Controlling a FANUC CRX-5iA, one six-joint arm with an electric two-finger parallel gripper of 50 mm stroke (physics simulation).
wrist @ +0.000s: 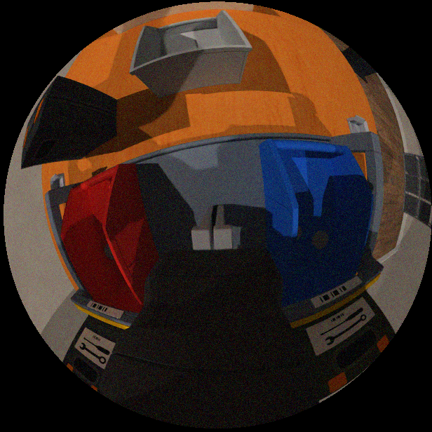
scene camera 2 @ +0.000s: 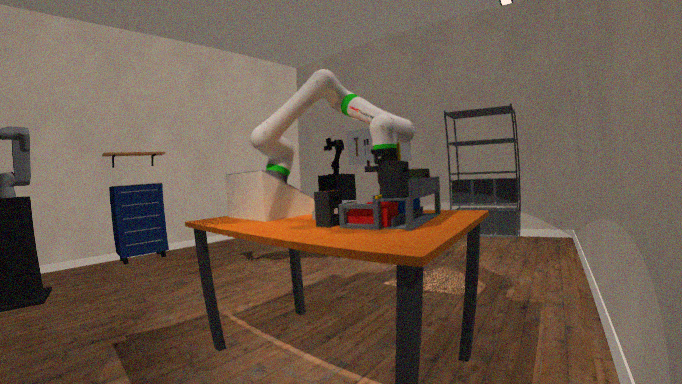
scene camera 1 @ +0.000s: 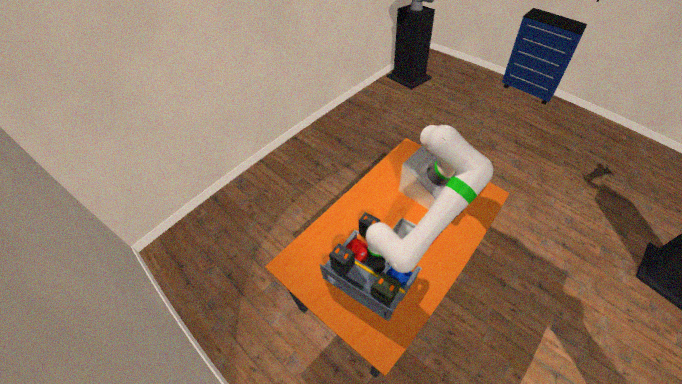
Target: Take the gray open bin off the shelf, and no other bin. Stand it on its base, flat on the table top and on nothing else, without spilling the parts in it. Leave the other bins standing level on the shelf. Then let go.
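Places are measured from the arm's base along level axes (x ahead, y left, z up), in metres.
Where they show: arm's base, origin of the base link: (scene camera 2: 273, 185) (scene camera 1: 437, 173).
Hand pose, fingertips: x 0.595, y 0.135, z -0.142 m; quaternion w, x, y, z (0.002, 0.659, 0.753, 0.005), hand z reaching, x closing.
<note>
Each offset is from my fingertips to the top centre of the thing. "spot": to the spot under its first point. Level surfaces: height alone.
A gray open bin {dz +0.058, dx -0.231, dy -0.052 m} (scene camera 1: 406, 227) (wrist: 200, 70) stands level on the table beside the shelf; I make out no parts in it. The low gray shelf {spot: dz -0.011, dx +0.166, dy +0.028 m} (scene camera 1: 357, 295) (wrist: 377, 190) holds a red bin {dz +0.064, dx +0.043, dy -0.126 m} (scene camera 1: 357, 249) (scene camera 2: 360, 216) (wrist: 100, 220) at the wrist view's left and a blue bin {dz +0.064, dx -0.005, dy +0.105 m} (scene camera 1: 400, 276) (wrist: 280, 180) at its right, both looking level. Between them gray surface and dark shadow show, and I make out no bin there. My gripper (wrist: 215, 215) is shut, low in this gap, fingertips almost touching. I see nothing held; a very thin edge between them would be hard to tell.
Dark tool cases {dz +0.205, dx +0.139, dy -0.102 m} (scene camera 1: 342, 257) {dz +0.180, dx +0.090, dy +0.124 m} (scene camera 1: 386, 289) stand on the shelf's upper level, close to my gripper body. Another black case {dz +0.115, dx -0.113, dy -0.188 m} (scene camera 1: 368, 224) (scene camera 2: 326, 209) (wrist: 75, 120) stands on the orange table {dz -0.017 m} (scene camera 1: 310, 250) (scene camera 2: 280, 232) near the red bin. My arm's base box (scene camera 2: 250, 195) is at the far end.
</note>
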